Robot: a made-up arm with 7 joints. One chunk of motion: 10 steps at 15 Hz.
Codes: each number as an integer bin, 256 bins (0 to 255) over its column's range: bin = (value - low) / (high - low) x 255, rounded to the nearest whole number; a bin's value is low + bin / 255 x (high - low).
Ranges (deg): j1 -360..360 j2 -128.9..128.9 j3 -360..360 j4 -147.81..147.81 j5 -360..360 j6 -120.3..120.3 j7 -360..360
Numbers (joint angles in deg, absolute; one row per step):
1: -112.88 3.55 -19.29 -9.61 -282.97 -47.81 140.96
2: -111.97 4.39 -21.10 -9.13 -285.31 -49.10 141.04
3: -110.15 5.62 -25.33 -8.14 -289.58 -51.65 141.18
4: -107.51 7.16 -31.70 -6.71 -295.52 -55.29 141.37
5: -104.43 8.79 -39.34 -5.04 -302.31 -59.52 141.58
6: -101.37 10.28 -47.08 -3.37 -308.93 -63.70 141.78
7: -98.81 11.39 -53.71 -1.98 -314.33 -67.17 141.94
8: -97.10 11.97 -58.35 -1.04 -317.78 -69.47 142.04
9: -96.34 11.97 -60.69 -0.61 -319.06 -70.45 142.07
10: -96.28 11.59 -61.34 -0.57 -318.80 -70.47 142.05
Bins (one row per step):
1: 88 131 121 119 27 77 177
2: 88 132 120 120 26 75 177
3: 88 133 119 120 25 73 178
4: 89 135 116 122 23 69 178
5: 91 136 114 123 20 64 178
6: 92 138 111 125 18 60 178
7: 93 139 108 126 16 56 178
8: 93 139 107 127 15 54 178
9: 93 139 106 127 14 53 178
10: 93 139 106 127 15 53 178

